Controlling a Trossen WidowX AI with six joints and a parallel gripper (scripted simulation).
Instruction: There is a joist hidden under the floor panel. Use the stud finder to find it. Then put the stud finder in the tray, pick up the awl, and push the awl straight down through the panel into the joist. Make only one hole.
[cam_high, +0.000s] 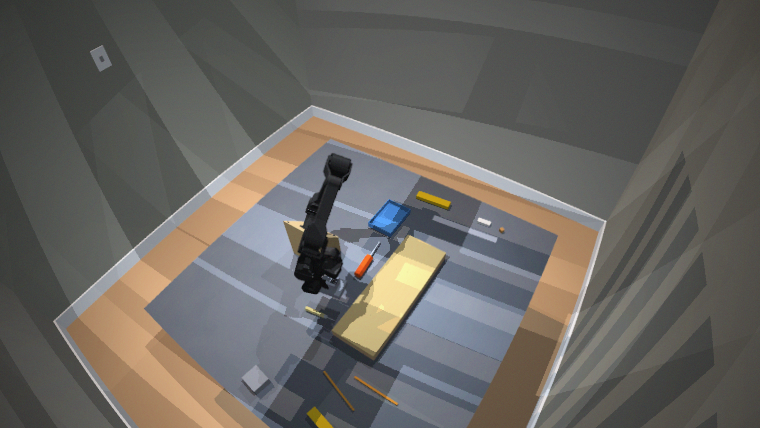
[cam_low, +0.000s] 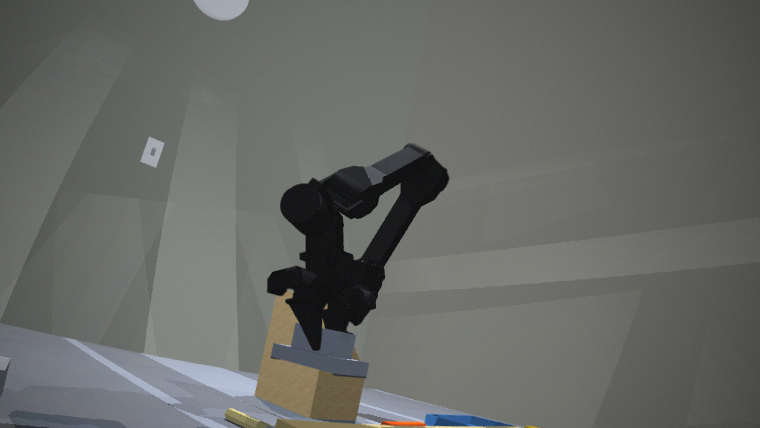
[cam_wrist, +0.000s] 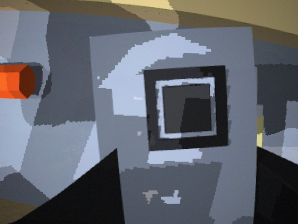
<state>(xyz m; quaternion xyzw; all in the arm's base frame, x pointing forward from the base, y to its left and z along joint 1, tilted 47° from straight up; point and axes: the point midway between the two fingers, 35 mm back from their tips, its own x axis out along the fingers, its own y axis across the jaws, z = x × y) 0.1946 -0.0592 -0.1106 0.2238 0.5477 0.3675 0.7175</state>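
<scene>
Right now my gripper tip is 110 mm above the awl, 80 mm to the left of it and 10 mm short of it. Also, from my gripper tip: grey block (420 mm to the right, 100 mm below, 10 mm ahead); blue tray (450 mm to the left, 110 mm below, 80 mm behind); grey stud finder (20 mm above, 10 mm ahead).
</scene>
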